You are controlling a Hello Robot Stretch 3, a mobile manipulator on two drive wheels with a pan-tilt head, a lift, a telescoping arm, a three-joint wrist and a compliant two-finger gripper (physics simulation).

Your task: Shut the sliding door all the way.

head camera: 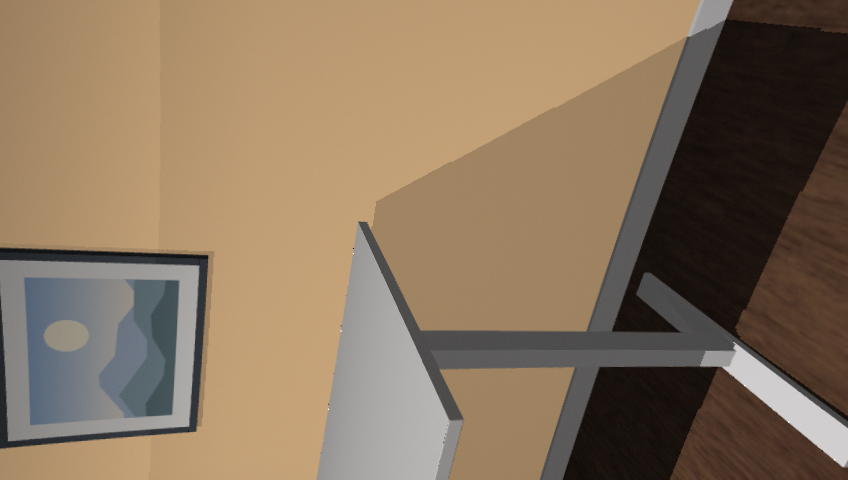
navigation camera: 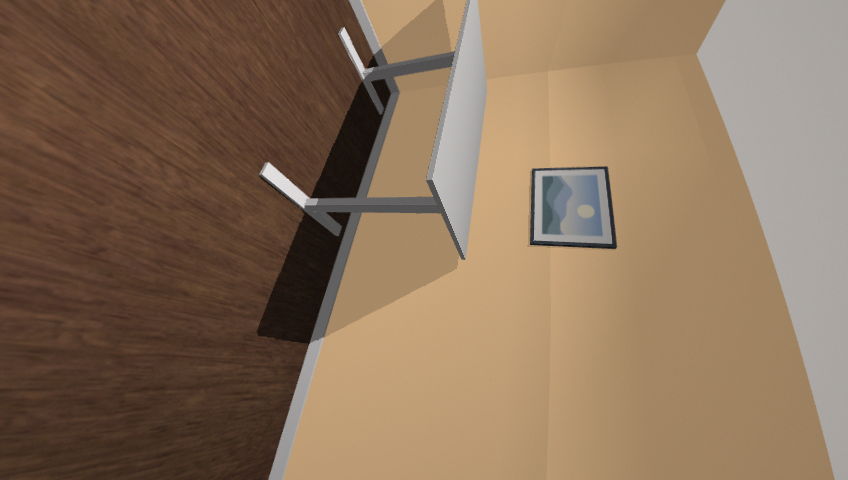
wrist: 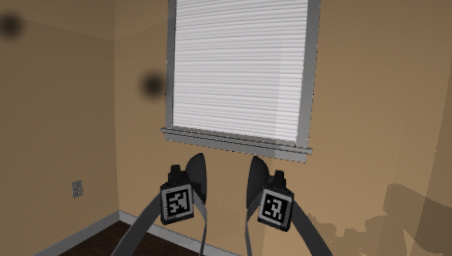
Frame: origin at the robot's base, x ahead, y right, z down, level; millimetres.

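Where they show: gripper, fingertip midpoint: [wrist: 226, 172].
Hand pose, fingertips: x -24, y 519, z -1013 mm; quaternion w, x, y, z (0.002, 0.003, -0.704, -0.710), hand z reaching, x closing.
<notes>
Things, the pixels of their top centre, and the offset from my fingertips. "*": a spot on its surface instead. Level surfaces: height alone.
- white-topped table, surface height: dz +63 mm
- window with white blinds, surface spot: [wrist: 240, 70] * dx -63, dy +1033, dz -189 mm
- wall outlet, top centre: [wrist: 76, 181] dx +981, dy +1136, dz +556 mm
The sliding door does not show in the head, navigation or wrist view. My gripper [wrist: 226, 172] is open in the lower middle of the wrist view, with a gap between its two dark fingertips and nothing held. Beyond it are a tan wall and the lower edge of a window. The gripper does not show in the head or navigation view, so its place relative to the door cannot be told.
A white-topped table [head camera: 380, 356] [navigation camera: 462, 130] with grey legs and white feet stands along the tan wall. A framed picture [head camera: 145, 350] [navigation camera: 571, 206] hangs above it. The wrist view shows a window with white blinds [wrist: 240, 70] and a wall outlet [wrist: 77, 189] near a corner.
</notes>
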